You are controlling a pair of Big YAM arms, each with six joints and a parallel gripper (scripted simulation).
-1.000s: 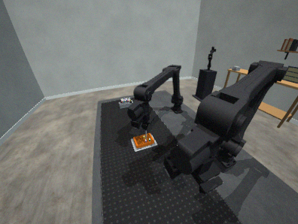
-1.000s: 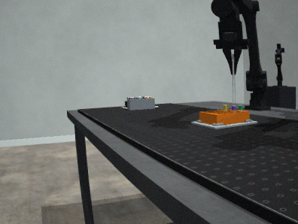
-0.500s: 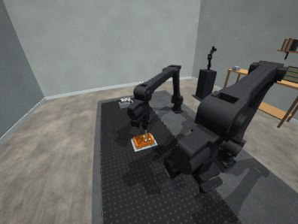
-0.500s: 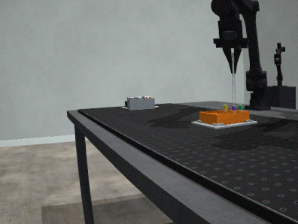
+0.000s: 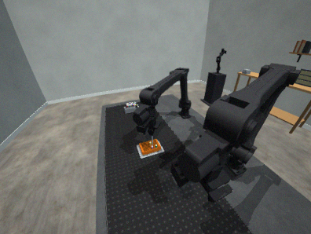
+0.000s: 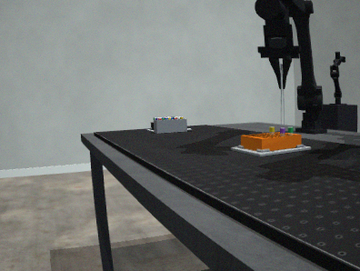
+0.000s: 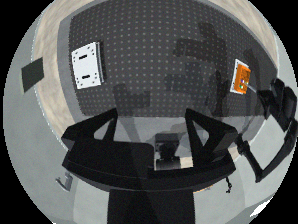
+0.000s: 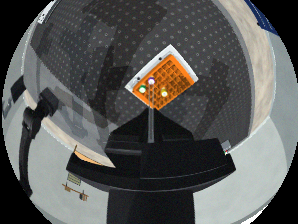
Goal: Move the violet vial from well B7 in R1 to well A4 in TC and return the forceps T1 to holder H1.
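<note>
Right now my right hand is 1 cm short of the orange tube carrier, 3 cm to the left of it and 13 cm above it.
</note>
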